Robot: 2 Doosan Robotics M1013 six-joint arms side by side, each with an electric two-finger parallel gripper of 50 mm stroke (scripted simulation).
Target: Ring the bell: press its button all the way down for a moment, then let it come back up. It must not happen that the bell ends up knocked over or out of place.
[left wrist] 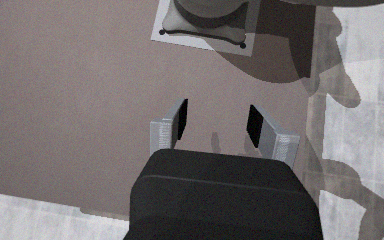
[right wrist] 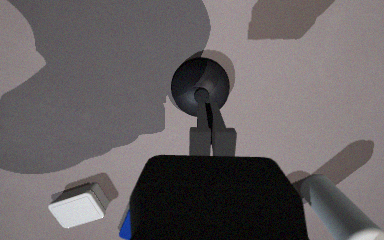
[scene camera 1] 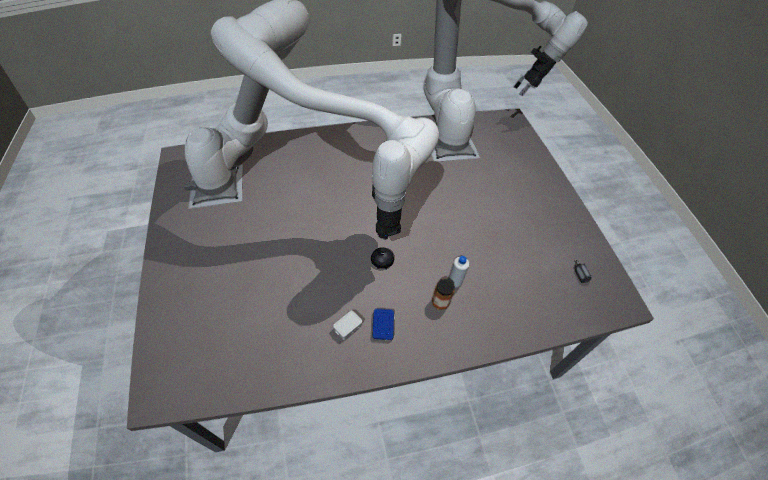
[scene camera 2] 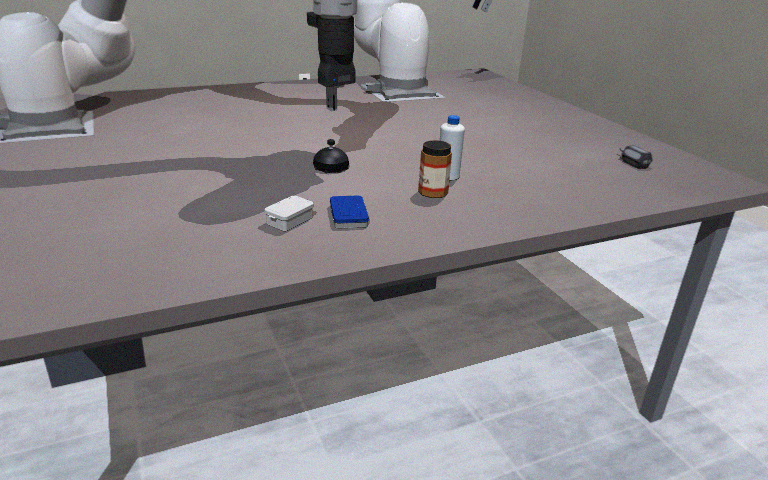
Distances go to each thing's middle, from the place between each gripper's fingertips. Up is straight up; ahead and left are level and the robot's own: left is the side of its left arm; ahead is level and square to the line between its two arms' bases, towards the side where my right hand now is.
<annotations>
My right gripper (scene camera 2: 331, 109) is now 110 mm above the black bell (scene camera 2: 328, 160). From my right hand the other things lie so: white box (scene camera 2: 284, 215) (230 mm ahead, 190 mm to the right, 140 mm below); then blue-topped box (scene camera 2: 348, 211) (250 mm ahead, 140 mm below, 70 mm to the right); then white bottle (scene camera 2: 452, 132) (220 mm to the left, 160 mm ahead, 90 mm below).
Now: left hand 71 cm short of the white bottle, 58 cm to the left of it and 20 cm above it. From my left hand the other things lie so: white box (99 cm to the right, 78 cm ahead, 25 cm below); then blue-topped box (88 cm to the right, 81 cm ahead, 25 cm below); then black bell (81 cm to the right, 56 cm ahead, 23 cm below).
</annotations>
